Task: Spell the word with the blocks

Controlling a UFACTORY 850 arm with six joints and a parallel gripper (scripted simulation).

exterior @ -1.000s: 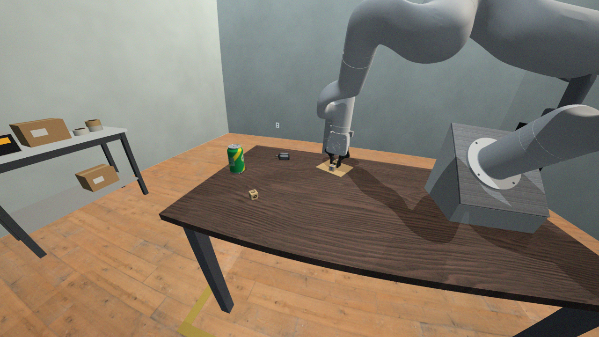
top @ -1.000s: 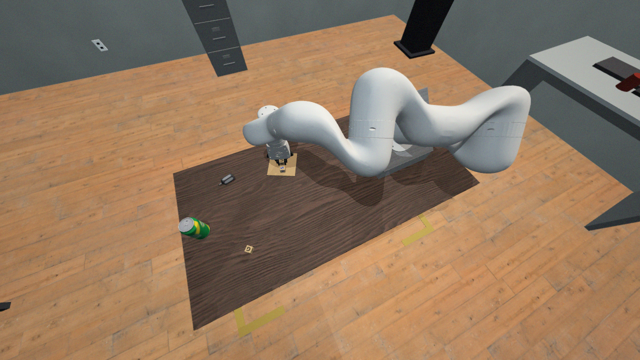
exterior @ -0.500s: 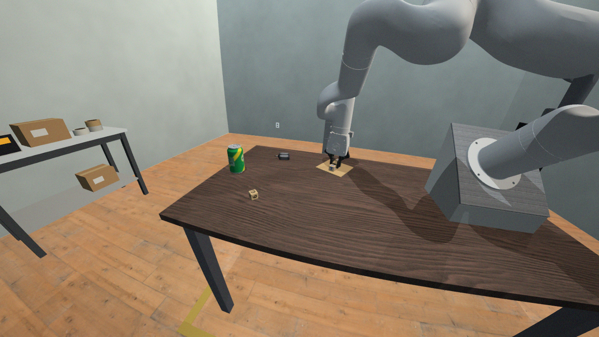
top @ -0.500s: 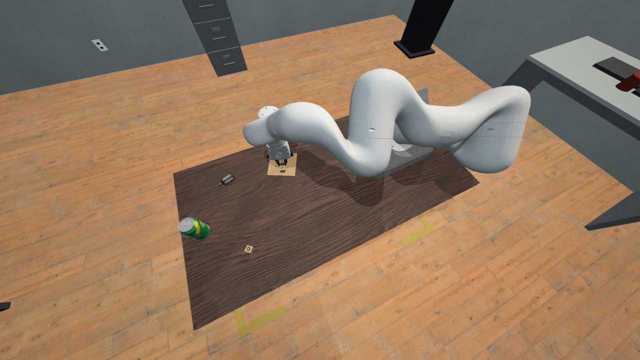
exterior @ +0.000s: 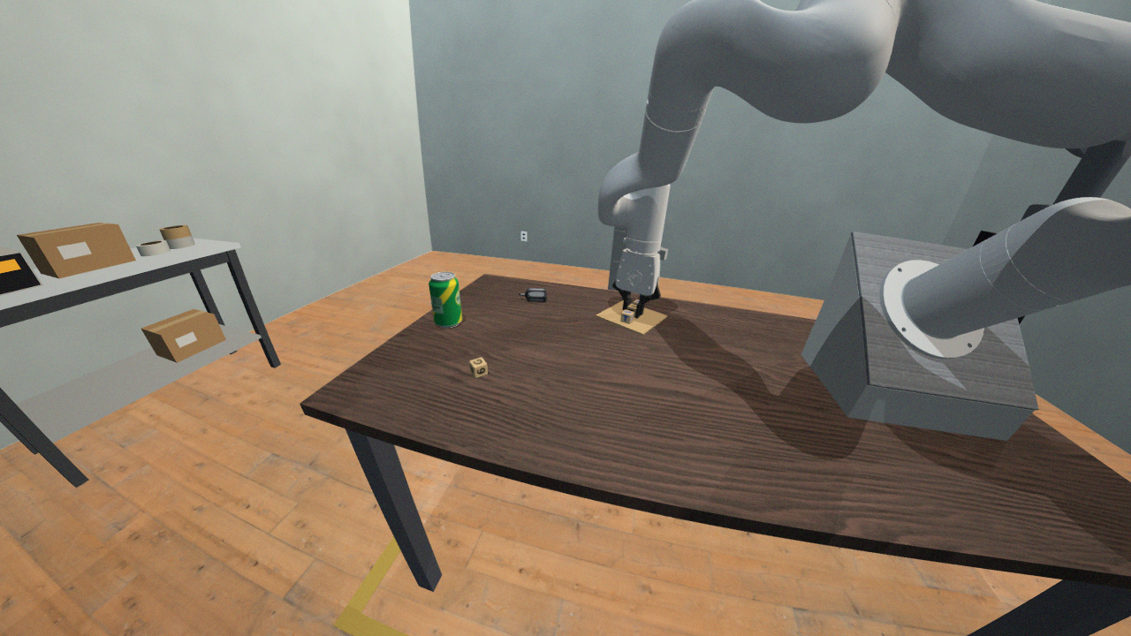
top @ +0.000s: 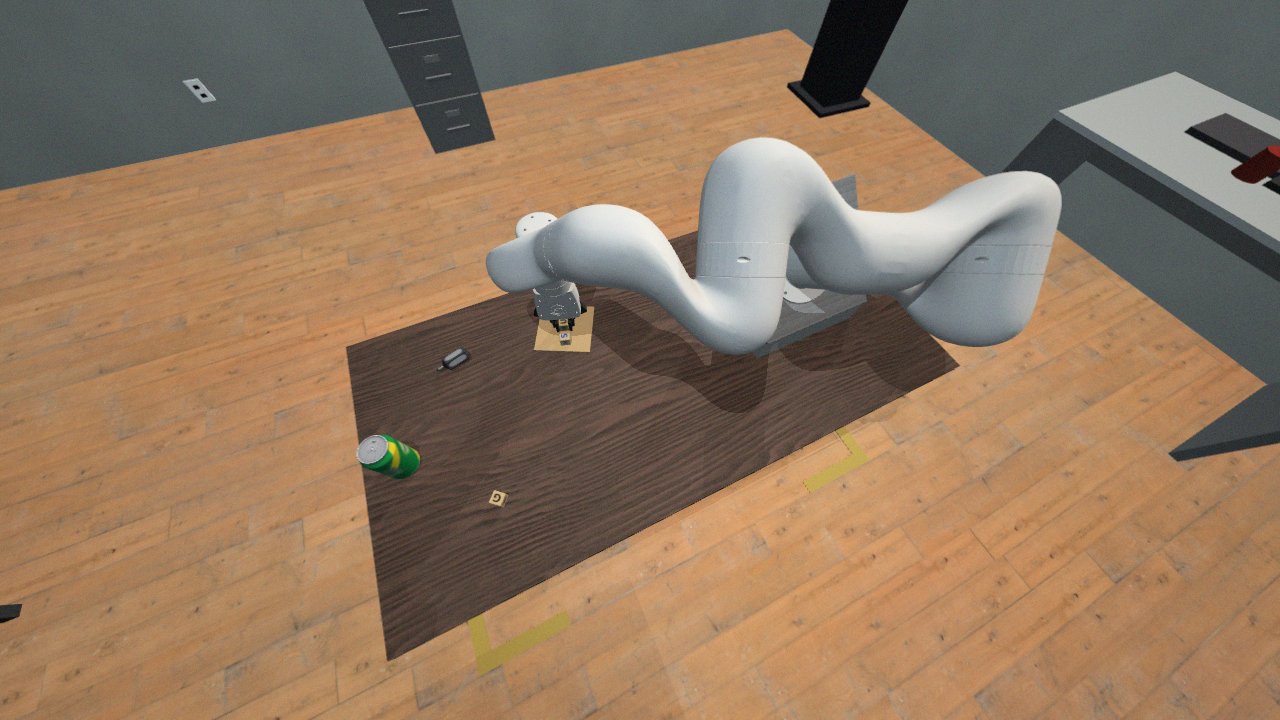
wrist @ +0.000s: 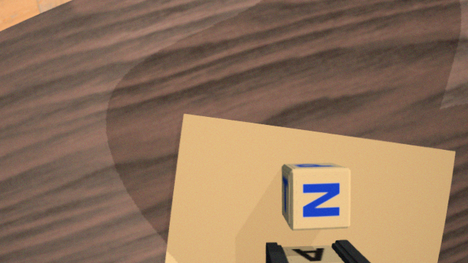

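Right now the u block is 10 mm below my hand. The rest, counted from my hand: s block 40 mm to the left, 10 mm below, 10 mm ahead; then tan mat 20 mm below; then n block 40 mm to the right, 10 mm below, 10 mm behind.
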